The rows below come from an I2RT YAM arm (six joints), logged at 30 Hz.
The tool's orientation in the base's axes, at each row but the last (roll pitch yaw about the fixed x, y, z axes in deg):
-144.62, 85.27, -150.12
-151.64, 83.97, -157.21
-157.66, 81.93, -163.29
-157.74, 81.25, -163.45
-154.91, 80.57, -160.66
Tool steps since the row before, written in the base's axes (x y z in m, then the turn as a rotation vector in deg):
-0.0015, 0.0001, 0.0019, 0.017, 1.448, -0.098
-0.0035, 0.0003, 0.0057, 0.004, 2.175, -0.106
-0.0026, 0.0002, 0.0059, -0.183, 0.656, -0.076
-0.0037, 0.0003, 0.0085, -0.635, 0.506, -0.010
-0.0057, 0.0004, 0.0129, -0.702, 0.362, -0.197
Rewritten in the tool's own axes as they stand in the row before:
-0.0018, -0.0001, -0.0016, 0.037, 1.446, -0.117
-0.0053, -0.0003, -0.0040, 0.017, 2.168, -0.201
-0.0055, -0.0004, -0.0034, 0.073, 0.639, -0.237
-0.0079, -0.0005, -0.0049, 0.081, 0.443, -0.676
-0.0119, -0.0010, -0.0076, 0.283, 0.307, -0.699

